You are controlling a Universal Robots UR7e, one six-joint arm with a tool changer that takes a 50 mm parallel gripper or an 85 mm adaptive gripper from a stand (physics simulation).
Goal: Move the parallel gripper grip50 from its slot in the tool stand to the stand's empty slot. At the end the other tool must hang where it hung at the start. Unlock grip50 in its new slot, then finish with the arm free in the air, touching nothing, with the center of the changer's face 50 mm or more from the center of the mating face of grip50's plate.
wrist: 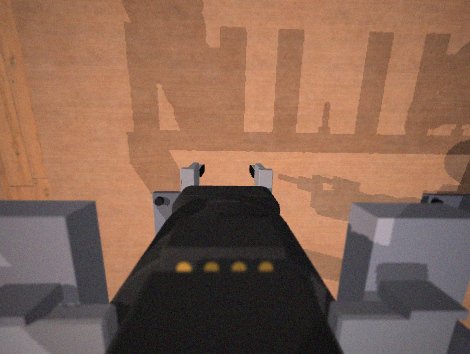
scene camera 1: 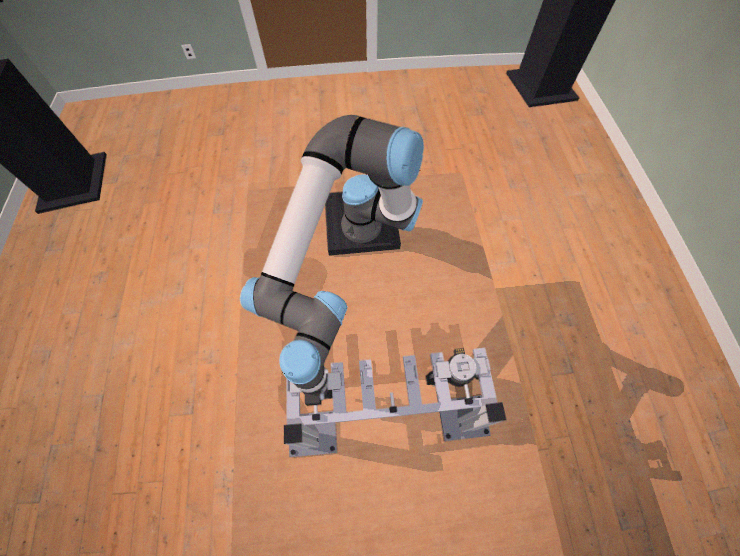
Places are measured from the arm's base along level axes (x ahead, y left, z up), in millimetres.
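Pixels of known places: arm's base, link origin: [scene camera 1: 361, 225].
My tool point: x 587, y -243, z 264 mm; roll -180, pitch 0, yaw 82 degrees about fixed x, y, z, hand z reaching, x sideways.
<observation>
Ahead of a thing's pixels: the offset from my tool point to its middle. "*": to the spot under its first point.
The parallel gripper grip50 [wrist: 226, 171] hangs in the left end slot of the grey tool stand [scene camera 1: 358, 413] [wrist: 410, 237]. Its two grey fingers with black pads stand apart in the wrist view, with bare floor between them, so it is open and empty. The arm's wrist [scene camera 1: 300, 362] is directly over it and hides most of it in scene camera 1. The changer's face is at or very close to its plate; the joint is hidden, and I cannot tell whether it is locked. The other tool {357 mm left, 46 mm ahead, 90 mm down} [scene camera 1: 462, 368] hangs in the right end slot. The middle slot, between two bare prongs {* 223 mm left, 54 mm ahead, 9 mm down} [scene camera 1: 410, 382], is empty.
A short upright pin {* 169 mm left, 87 mm ahead, 6 mm down} [scene camera 1: 392, 401] stands on the rail at the middle slot. Stand prongs flank the mounted tool closely on both sides. The stand's feet [scene camera 1: 312, 443] [scene camera 1: 466, 425] are in front. The arm's black base [scene camera 1: 335, 243] is behind the stand. Dark pillars stand farther back.
</observation>
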